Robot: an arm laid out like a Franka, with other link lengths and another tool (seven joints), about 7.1 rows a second.
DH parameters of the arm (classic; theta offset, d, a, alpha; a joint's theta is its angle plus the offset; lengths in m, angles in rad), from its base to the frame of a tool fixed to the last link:
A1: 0 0.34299 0 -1.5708
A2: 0 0 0 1.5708
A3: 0 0.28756 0.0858 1.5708
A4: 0 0 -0.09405 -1.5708
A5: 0 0.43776 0 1.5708
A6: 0 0 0.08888 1.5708
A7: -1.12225 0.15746 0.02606 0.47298
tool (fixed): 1.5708 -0.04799 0 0
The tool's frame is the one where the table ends.
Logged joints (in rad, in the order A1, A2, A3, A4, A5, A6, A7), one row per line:
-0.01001 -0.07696 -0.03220 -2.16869 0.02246 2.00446 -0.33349
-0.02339 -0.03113 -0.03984 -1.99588 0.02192 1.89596 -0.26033
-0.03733 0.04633 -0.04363 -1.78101 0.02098 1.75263 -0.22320
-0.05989 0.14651 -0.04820 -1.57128 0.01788 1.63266 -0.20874
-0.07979 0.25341 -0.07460 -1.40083 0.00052 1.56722 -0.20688
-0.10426 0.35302 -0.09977 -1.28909 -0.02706 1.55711 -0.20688
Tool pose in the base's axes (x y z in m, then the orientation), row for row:
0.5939 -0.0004 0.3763 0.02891 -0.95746 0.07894 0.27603
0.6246 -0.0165 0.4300 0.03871 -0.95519 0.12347 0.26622
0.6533 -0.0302 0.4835 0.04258 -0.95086 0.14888 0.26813
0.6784 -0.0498 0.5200 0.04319 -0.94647 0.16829 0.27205
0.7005 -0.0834 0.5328 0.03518 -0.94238 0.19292 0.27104
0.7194 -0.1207 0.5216 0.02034 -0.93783 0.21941 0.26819
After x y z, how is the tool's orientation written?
As a quaternion, w x y z.
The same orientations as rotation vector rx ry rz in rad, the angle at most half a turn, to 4 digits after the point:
-2.9538 0.2435 0.8516
-2.9290 0.3786 0.8163
-2.9088 0.4554 0.8203
-2.8943 0.5146 0.8319
-2.8960 0.5929 0.8329
-2.9087 0.6805 0.8318

